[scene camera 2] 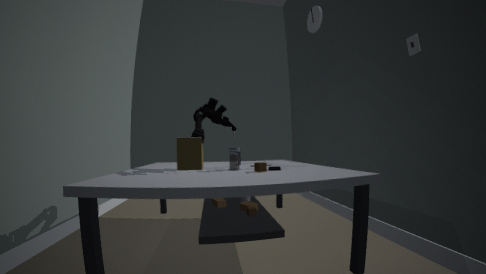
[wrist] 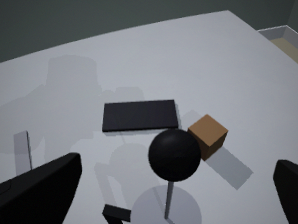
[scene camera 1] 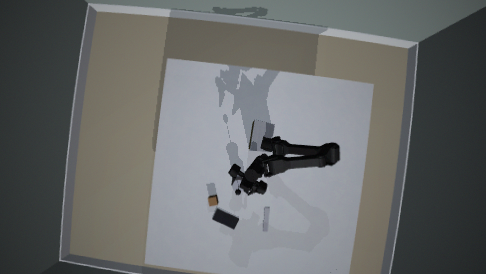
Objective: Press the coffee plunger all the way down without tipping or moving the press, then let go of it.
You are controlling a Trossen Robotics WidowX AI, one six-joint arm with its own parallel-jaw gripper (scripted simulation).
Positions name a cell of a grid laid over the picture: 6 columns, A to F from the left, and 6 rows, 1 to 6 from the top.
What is my gripper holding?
Nothing.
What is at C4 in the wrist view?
A flat black block.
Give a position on a brown cube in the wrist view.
E4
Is my gripper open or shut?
Open.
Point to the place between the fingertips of my gripper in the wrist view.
D5
